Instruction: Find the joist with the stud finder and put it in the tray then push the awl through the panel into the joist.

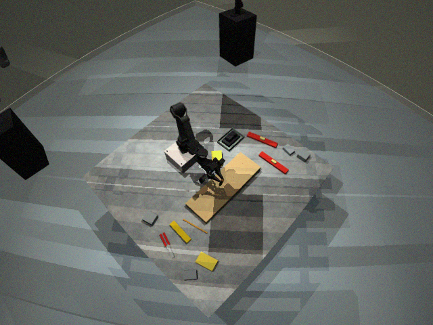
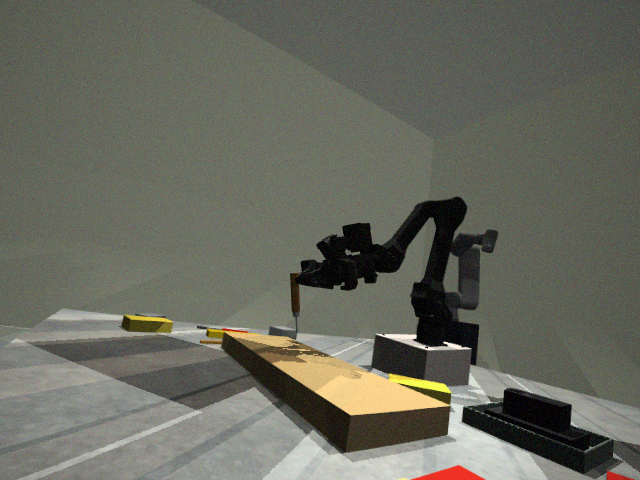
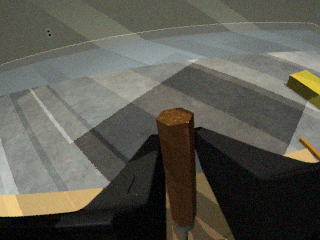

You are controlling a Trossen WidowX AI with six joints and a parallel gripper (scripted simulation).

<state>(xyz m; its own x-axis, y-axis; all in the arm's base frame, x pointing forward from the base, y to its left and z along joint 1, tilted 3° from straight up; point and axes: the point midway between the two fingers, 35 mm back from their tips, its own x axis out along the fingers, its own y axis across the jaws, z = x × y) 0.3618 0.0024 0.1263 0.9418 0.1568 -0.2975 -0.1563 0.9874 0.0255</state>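
Now: the awl 6 cm below my gripper tip and 2 cm behind it. The rest, counted from my gripper tip: pencil (26 cm to the right, 18 cm below, 6 cm ahead); stud finder (31 cm to the left, 30 cm behind, 14 cm below); yellow bar (35 cm to the right, 18 cm below, 4 cm ahead).
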